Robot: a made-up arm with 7 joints. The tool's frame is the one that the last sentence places.
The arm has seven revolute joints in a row. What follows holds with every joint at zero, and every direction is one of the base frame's. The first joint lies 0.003 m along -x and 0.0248 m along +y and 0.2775 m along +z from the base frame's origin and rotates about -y. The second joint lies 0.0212 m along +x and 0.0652 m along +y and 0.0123 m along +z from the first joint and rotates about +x. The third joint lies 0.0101 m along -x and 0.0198 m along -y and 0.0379 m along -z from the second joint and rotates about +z. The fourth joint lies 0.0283 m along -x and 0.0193 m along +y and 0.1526 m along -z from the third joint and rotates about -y. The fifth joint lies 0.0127 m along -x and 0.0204 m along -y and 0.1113 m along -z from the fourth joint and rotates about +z. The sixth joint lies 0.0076 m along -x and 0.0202 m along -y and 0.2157 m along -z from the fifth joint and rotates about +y. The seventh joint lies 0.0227 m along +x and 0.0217 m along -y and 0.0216 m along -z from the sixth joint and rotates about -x. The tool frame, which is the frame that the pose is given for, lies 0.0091 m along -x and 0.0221 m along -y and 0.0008 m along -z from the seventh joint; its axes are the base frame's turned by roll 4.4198, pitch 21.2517 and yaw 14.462 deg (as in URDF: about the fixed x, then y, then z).
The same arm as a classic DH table. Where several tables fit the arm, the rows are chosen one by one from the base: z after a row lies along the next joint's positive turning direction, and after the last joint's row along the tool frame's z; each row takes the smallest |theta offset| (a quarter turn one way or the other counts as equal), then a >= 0, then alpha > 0; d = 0 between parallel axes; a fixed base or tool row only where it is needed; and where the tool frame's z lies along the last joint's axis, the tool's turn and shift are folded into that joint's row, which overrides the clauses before.
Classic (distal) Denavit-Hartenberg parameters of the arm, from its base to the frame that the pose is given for. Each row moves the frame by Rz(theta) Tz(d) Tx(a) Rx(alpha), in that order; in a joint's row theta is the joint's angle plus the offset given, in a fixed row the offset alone. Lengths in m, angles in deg.
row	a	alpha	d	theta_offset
base (fixed)	-0.0030	90.00	0.2775	0.00
joint 1	0.0123	90.00	-0.0900	90.00
joint 2	0.0198	90.00	0.0111	90.00
joint 3	0.0283	-90.00	-0.1905	-90.00
joint 4	0.0127	90.00	0.0011	0.00
joint 5	0.0076	90.00	-0.3270	0.00
joint 6	0.0216	-90.00	-0.0419	-90.00
joint 7	-0.0221	111.67	-0.0141	-89.04
tool (fixed)	0.0000	0.00	-0.0013	-76.18

